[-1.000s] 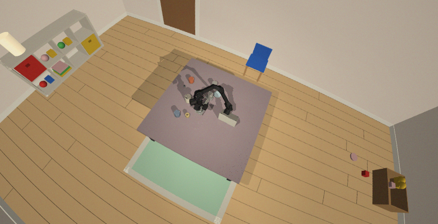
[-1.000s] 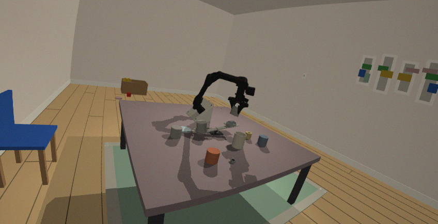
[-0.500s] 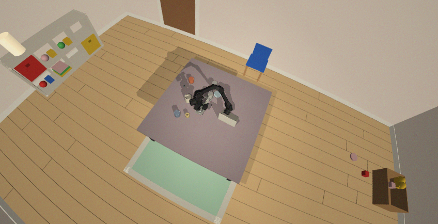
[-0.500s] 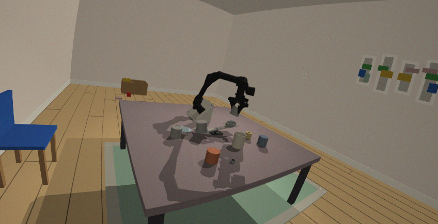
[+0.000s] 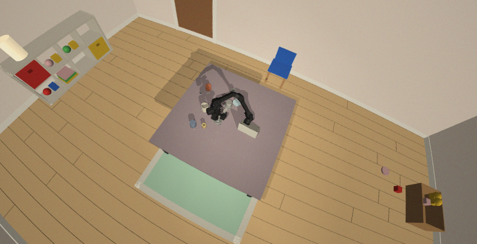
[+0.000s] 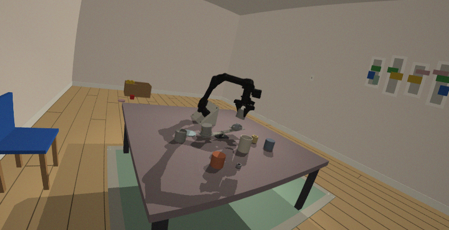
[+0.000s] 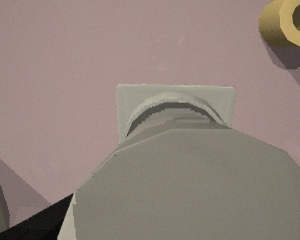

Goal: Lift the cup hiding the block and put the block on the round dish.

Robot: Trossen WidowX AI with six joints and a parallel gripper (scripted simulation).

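Now: the grey block 1 cm to the right of my gripper tip and 8 cm below it. The rest, counted from my gripper tip: cream cup: 23 cm ahead, 8 cm to the right, 13 cm below; then balance: 2 cm ahead, 14 cm to the right, 13 cm below; then blue cup: 22 cm ahead, 14 cm to the left, 13 cm below.
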